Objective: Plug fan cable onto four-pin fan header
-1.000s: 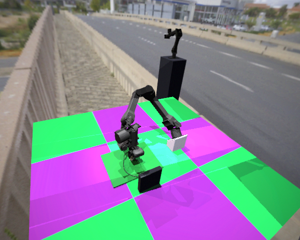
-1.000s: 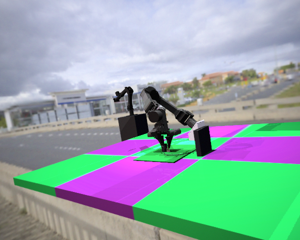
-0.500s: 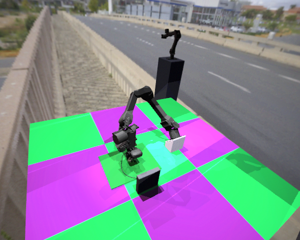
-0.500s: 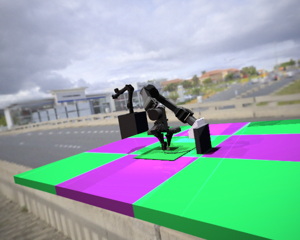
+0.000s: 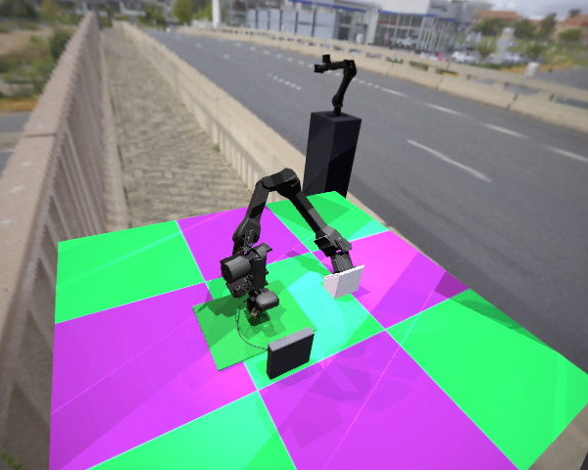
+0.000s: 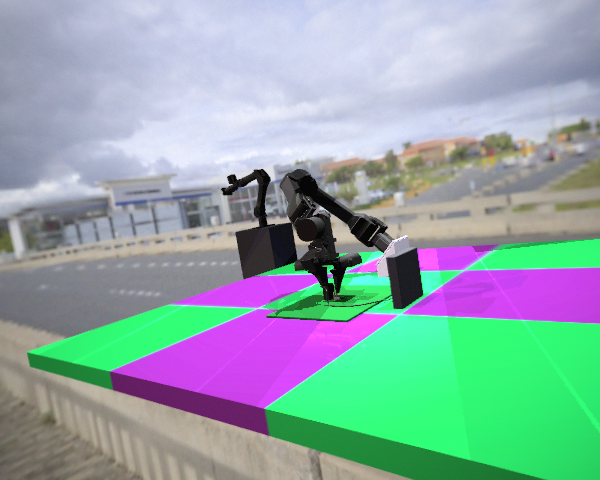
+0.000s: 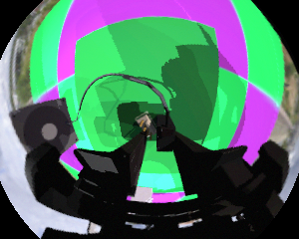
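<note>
Right now the dark plug is 1 cm to the right of my gripper tip, 1 cm ahead of it and 1 cm above it. From my gripper tip the other things lie so: dark green board: 3 cm to the left, 3 cm below, 2 cm ahead; dark fan: 21 cm to the left, 4 cm above, 3 cm ahead.
</note>
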